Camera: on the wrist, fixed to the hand. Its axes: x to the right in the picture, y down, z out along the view.
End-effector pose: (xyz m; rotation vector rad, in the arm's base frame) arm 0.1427 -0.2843 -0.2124 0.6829 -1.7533 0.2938
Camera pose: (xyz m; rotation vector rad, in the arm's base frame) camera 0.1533 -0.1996 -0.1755 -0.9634 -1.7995 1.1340
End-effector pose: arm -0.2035 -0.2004 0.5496 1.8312 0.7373 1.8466
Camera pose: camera -0.2635 -0.2504 0.6001 -1.5943 0.8669 -1.8484
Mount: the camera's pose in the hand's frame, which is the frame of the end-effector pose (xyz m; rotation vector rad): 0.0084 0.0669 -0.0640 -0.1974 0.1368 1.5597
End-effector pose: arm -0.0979 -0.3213 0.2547 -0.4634 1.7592 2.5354
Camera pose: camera -0.1036 -0.4058 0.2931 -0.5537 -0.9923 -1.4328
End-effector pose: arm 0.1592 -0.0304 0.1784 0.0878 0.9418 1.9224
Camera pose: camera 0.0788 -0.0768 0.1740 -0.5624 -0.5656 -2.5440
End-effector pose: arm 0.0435 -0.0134 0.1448 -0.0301 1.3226 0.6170
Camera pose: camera -0.0419 0.0231 0.1413 0.8823 1.2174 2.0661
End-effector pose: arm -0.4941 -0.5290 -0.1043 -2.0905 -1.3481 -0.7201
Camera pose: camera -0.4384 -0.5913 -0.0636 -2.3571 0.6045 -0.2331
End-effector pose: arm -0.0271 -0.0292 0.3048 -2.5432 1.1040 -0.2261
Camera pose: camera -0.0846 -0.0942 0.3382 -1.1102 2.7668 0.1453
